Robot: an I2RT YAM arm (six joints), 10 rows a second.
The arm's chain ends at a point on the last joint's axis. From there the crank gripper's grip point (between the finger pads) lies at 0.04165 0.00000 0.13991 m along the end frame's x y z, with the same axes.
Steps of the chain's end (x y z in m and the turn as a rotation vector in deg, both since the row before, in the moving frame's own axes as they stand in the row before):
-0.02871 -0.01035 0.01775 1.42 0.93 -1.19
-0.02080 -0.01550 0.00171 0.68 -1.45 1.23
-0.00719 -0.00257 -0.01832 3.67 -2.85 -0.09
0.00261 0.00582 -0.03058 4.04 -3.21 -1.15
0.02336 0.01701 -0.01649 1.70 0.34 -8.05
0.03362 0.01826 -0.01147 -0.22 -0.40 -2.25
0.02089 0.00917 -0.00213 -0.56 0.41 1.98
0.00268 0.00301 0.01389 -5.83 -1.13 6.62
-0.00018 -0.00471 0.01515 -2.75 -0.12 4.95
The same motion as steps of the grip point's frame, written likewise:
-0.02649 -0.01470 0.01700 1.42 0.93 -1.19
-0.02435 -0.01631 0.00271 0.68 -1.45 1.23
-0.01420 -0.01165 -0.01671 3.67 -2.85 -0.09
-0.00539 -0.00487 -0.02885 4.04 -3.21 -1.15
0.02349 0.00699 -0.01689 1.70 0.34 -8.05
0.03262 0.01718 -0.01118 -0.22 -0.40 -2.25
0.02184 0.01199 -0.00245 -0.56 0.41 1.98
-0.00117 0.02186 0.01371 -5.83 -1.13 6.62
-0.00092 0.00558 0.01499 -2.75 -0.12 4.95

